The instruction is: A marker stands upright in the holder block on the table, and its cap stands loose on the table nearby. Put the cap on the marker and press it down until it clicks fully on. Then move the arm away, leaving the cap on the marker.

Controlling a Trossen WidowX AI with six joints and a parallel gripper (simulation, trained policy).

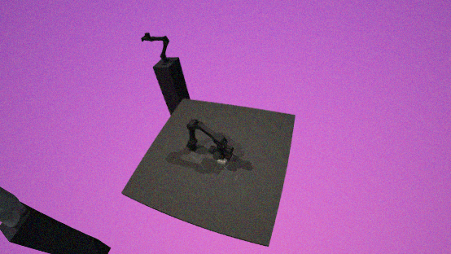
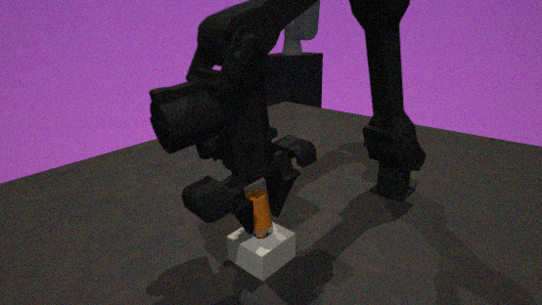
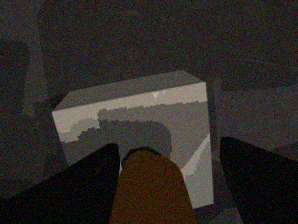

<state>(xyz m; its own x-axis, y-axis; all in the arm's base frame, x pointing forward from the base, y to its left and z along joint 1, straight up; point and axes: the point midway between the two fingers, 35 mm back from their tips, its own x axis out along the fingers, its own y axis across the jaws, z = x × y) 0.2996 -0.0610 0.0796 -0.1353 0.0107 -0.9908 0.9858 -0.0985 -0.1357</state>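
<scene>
The orange cap is 30 mm above my gripper tip, 10 mm to the left of it and 10 mm ahead of it. Also, from my gripper tip: white holder block 30 mm below, 10 mm to the left, 10 mm ahead.
</scene>
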